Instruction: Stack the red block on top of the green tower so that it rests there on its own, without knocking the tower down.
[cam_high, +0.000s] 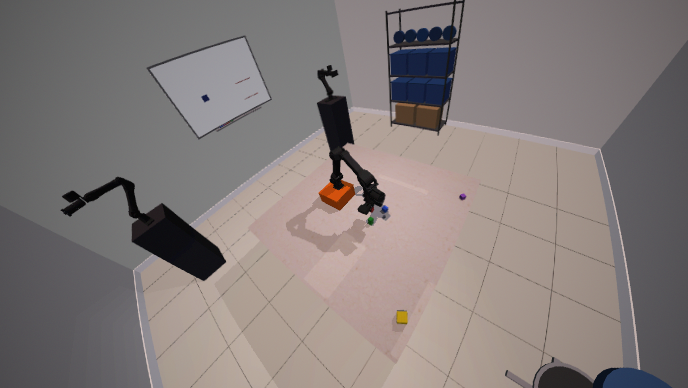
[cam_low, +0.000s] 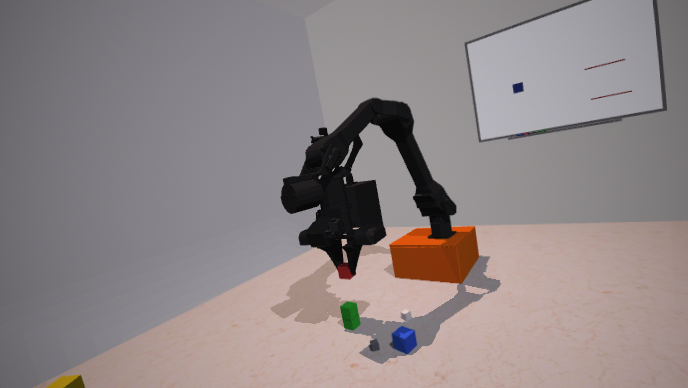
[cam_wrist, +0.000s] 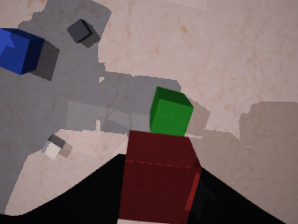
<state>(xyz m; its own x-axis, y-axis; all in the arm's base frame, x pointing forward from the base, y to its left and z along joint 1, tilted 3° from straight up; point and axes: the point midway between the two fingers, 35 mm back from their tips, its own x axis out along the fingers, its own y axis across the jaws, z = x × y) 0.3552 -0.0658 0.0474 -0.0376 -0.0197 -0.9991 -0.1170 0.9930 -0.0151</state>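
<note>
The blue block is 20 mm ahead of my gripper tip, 120 mm to the left of it and 110 mm below it. The rest, counted from my gripper tip: red block: 10 mm above; purple block: 410 mm ahead, 500 mm to the left, 110 mm below; yellow block: 450 mm ahead, 380 mm to the right, 100 mm below.
</note>
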